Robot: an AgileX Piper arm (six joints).
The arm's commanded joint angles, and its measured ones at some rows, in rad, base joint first. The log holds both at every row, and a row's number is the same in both.
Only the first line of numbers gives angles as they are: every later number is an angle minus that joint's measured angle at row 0.
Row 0, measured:
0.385 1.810 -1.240 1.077 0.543 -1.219
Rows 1 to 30, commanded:
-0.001 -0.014 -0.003 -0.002 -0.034 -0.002
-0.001 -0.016 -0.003 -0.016 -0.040 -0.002
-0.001 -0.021 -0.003 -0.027 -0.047 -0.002
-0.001 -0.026 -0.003 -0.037 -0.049 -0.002
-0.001 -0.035 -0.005 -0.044 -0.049 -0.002
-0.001 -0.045 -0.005 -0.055 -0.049 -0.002
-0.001 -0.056 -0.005 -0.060 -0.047 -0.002
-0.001 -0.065 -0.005 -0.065 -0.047 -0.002
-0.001 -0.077 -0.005 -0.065 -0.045 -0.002
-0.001 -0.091 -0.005 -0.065 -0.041 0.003
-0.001 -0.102 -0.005 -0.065 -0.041 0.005
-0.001 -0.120 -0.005 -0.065 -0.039 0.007
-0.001 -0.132 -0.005 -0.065 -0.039 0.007
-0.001 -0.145 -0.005 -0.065 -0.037 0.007
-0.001 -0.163 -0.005 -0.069 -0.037 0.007
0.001 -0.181 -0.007 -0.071 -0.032 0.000
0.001 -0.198 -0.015 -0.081 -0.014 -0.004
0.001 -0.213 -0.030 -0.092 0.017 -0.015
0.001 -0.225 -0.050 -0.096 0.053 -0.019
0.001 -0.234 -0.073 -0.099 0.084 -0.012
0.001 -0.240 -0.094 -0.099 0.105 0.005
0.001 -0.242 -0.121 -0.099 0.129 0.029
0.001 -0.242 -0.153 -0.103 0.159 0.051
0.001 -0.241 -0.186 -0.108 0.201 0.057
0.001 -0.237 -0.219 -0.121 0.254 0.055
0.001 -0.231 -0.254 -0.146 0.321 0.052
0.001 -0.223 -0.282 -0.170 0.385 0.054
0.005 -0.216 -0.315 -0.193 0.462 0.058
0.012 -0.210 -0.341 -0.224 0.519 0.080
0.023 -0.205 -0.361 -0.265 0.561 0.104
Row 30, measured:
0.002 -0.226 -0.274 -0.148 0.340 0.050
